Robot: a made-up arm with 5 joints.
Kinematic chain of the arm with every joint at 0, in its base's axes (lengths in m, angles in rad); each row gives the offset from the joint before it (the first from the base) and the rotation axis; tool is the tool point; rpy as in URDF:
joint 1: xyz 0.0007 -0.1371 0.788 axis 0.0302 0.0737 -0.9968
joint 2: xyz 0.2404 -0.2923 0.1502 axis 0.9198 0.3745 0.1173
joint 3: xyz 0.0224 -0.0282 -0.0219 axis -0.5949 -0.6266 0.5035
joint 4: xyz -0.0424 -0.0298 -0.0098 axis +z
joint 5: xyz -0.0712 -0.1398 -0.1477 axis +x
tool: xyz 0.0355 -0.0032 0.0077 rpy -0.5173 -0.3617 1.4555
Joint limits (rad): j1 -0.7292..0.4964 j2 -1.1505..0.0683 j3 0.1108..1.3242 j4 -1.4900..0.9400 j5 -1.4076..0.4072
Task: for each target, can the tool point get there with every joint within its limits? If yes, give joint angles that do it. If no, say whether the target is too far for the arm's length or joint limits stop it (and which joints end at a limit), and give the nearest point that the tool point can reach.
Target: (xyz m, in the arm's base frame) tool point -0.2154 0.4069 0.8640
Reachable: no: joint limits stop it (at a limit: joint 1, joint 2, joint 3, joint 4) | nearest point 0.4521 -0.0989 1.1634 | short by 0.889 m
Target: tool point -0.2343 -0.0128 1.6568
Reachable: no: too far | nearest point 0.4380 -0.1721 1.2148 | short by 0.820 m
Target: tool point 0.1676 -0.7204 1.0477
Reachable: yes | joints 0.2643 -0.9148 0.4699 0.5138 -1.1062
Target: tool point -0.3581 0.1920 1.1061
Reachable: no: joint limits stop it (at a limit: joint 1, joint 2, joint 3, joint 4, joint 5) | nearest point -0.0903 -0.4705 0.7489 | short by 0.799 m
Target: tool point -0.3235 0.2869 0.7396
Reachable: no: joint limits stop it (at a limit: joint 1, joint 2, joint 3, joint 4, joint 5) | nearest point -0.0903 -0.4705 0.7489 | short by 0.793 m
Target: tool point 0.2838 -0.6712 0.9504
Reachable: yes | joints -0.1264 -0.6765 0.4654 -0.3924 -0.8016
